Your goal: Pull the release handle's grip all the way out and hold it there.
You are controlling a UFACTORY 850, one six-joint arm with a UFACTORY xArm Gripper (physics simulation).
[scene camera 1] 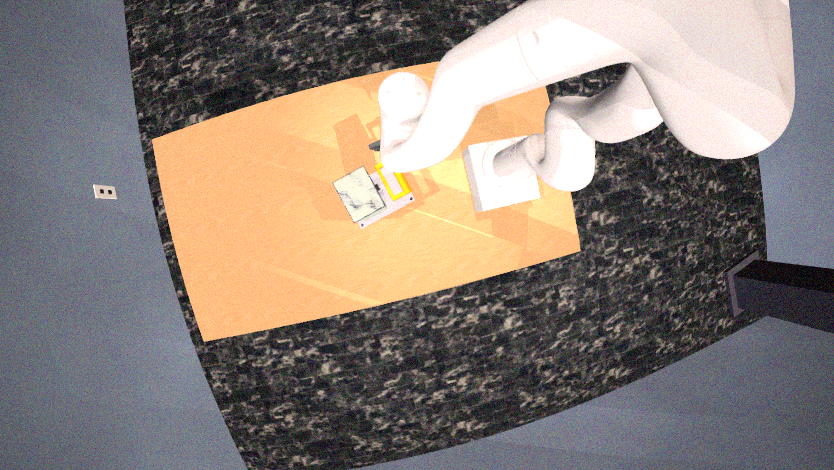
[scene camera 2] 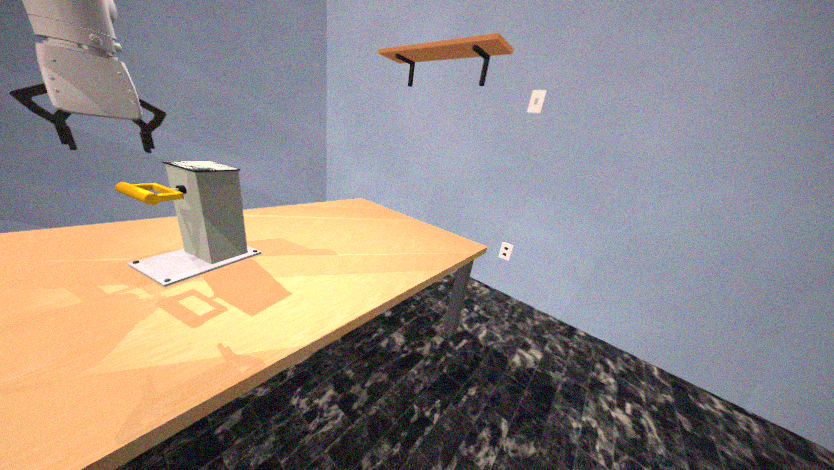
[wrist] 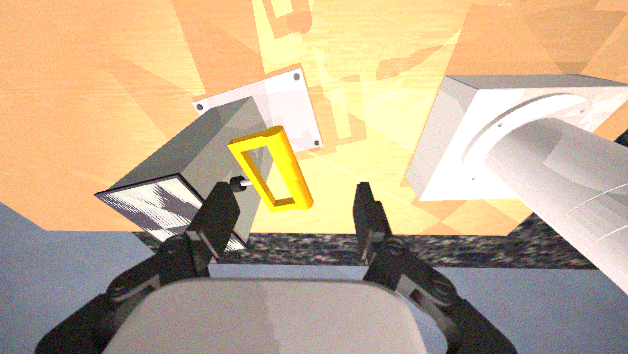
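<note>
The release handle's yellow rectangular grip (scene camera 1: 405,183) (scene camera 2: 137,193) (wrist: 292,170) sticks out sideways from the upper part of an upright grey box (scene camera 1: 358,194) (scene camera 2: 215,216) (wrist: 190,135). A short pale rod shows between the grip and a black collar (scene camera 2: 180,189) (wrist: 237,183) in the wrist view. The box stands on a white base plate (scene camera 1: 391,210) (scene camera 2: 169,268) (wrist: 295,105). My gripper (scene camera 2: 110,147) (wrist: 294,196) is open and empty. It hangs above the grip, apart from it; the grip shows beyond the fingertips, nearer the left finger in the wrist view. The arm hides most of the gripper in scene camera 1.
The wooden table (scene camera 1: 262,233) (scene camera 2: 350,233) carries the box and a white block (scene camera 1: 507,198) (wrist: 450,165) under the arm's base, right of the handle in the wrist view. A wall shelf (scene camera 2: 446,48) hangs at the back in scene camera 2.
</note>
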